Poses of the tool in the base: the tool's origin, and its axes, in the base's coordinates. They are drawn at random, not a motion.
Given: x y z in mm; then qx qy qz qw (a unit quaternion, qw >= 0).
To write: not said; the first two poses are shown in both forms.
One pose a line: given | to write
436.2 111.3 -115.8 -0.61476 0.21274 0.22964 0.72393 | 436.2 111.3 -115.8 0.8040 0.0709 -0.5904 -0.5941 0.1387 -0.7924
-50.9 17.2 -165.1 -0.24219 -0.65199 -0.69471 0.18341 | -50.9 17.2 -165.1 -0.8154 0.0610 0.5757 0.5706 -0.0825 0.8170
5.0 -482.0 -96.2 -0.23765 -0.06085 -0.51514 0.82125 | 5.0 -482.0 -96.2 0.4619 -0.8172 0.3448 0.8750 0.3563 -0.3276
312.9 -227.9 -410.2 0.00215 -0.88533 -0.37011 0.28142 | 312.9 -227.9 -410.2 -0.8416 -0.2121 0.4967 0.2045 0.7260 0.6566
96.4 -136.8 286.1 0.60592 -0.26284 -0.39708 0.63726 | 96.4 -136.8 286.1 0.5465 -0.8246 -0.1462 0.1876 -0.0496 0.9810
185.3 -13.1 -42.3 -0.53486 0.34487 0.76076 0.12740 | 185.3 -13.1 -42.3 -0.3954 -0.1751 -0.9017 -0.5628 -0.7297 0.3884
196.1 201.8 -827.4 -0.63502 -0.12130 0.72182 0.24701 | 196.1 201.8 -827.4 -0.0715 0.5106 -0.8568 -0.2025 -0.8485 -0.4888
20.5 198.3 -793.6 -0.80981 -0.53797 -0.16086 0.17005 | 20.5 198.3 -793.6 0.3694 0.8166 0.4435 0.9260 -0.3633 -0.1023
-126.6 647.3 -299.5 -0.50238 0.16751 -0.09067 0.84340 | -126.6 647.3 -299.5 0.9274 -0.3213 -0.1915 -0.0154 0.4788 -0.8778
